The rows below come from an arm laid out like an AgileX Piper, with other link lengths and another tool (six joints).
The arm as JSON. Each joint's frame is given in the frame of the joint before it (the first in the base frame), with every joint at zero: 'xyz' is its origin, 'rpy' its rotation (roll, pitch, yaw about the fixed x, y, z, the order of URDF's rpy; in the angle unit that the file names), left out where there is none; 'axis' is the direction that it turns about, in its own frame. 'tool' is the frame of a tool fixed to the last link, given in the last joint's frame.
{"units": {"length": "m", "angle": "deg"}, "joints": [
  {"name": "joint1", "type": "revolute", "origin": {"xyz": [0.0, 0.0, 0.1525]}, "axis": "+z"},
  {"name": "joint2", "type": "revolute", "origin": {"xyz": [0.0, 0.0, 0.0]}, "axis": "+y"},
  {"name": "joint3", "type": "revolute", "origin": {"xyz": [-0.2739, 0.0, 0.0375]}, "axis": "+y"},
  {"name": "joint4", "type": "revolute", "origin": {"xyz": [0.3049, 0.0, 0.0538]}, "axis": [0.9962, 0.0, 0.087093]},
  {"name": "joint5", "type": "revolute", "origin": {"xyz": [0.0, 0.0, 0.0]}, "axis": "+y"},
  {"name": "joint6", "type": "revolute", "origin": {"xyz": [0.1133, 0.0, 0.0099]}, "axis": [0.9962, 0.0, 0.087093]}
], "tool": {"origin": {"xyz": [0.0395, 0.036, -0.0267], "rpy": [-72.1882, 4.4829, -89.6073]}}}
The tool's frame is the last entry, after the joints.
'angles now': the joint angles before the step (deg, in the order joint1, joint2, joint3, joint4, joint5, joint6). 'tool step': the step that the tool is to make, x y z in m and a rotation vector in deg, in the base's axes. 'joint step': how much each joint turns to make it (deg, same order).
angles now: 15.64 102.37 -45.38 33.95 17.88 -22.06
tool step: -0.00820 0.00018 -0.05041 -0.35 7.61 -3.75
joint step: 0.00 9.68 -1.05 4.68 -1.36 -0.65
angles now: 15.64 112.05 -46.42 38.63 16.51 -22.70
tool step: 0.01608 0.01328 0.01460 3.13 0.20 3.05
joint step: 0.00 0.95 -4.95 2.16 5.26 -3.36
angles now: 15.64 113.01 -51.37 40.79 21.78 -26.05
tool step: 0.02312 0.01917 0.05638 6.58 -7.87 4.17
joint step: 0.11 -5.61 -3.46 9.15 3.94 -10.67
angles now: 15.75 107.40 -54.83 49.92 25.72 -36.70
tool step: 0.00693 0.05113 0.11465 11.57 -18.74 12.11
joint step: 4.26 -10.57 -5.23 17.11 5.15 -20.50
